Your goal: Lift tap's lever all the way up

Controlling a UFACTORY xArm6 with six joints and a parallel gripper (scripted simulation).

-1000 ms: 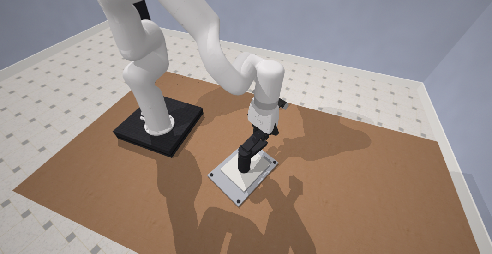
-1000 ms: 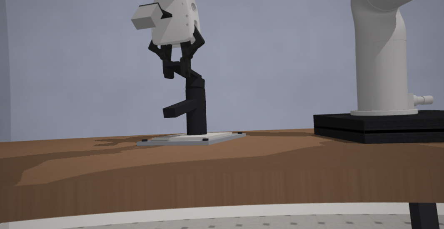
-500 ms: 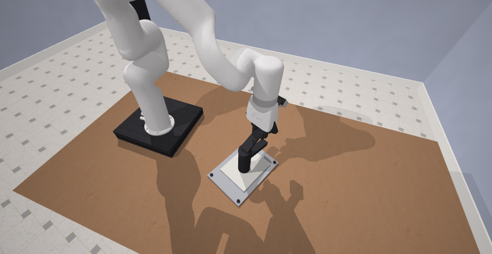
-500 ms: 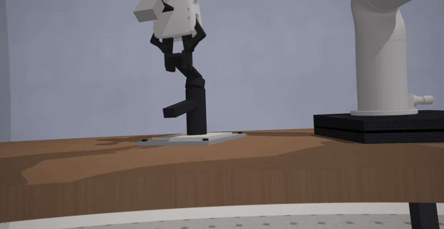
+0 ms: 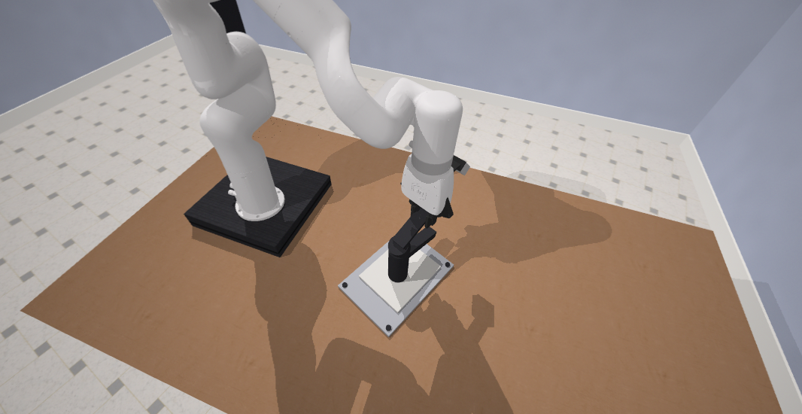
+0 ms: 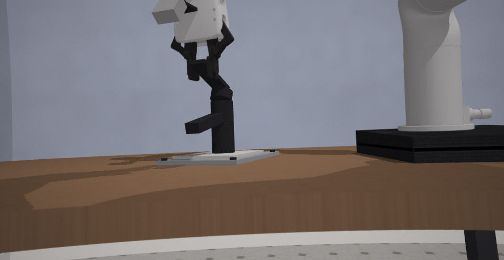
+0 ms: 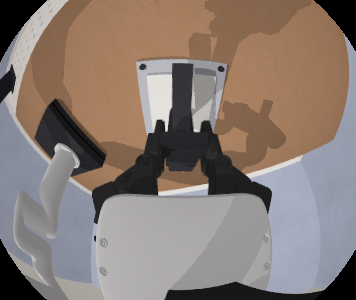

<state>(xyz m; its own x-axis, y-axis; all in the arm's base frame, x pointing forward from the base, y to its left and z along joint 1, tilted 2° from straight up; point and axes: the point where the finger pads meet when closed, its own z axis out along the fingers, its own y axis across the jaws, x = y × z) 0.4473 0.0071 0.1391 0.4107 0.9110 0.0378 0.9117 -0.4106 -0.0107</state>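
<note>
Now: hand 50 mm to the left of the black tap lever, 30 mm above it and 20 mm past it.
</note>
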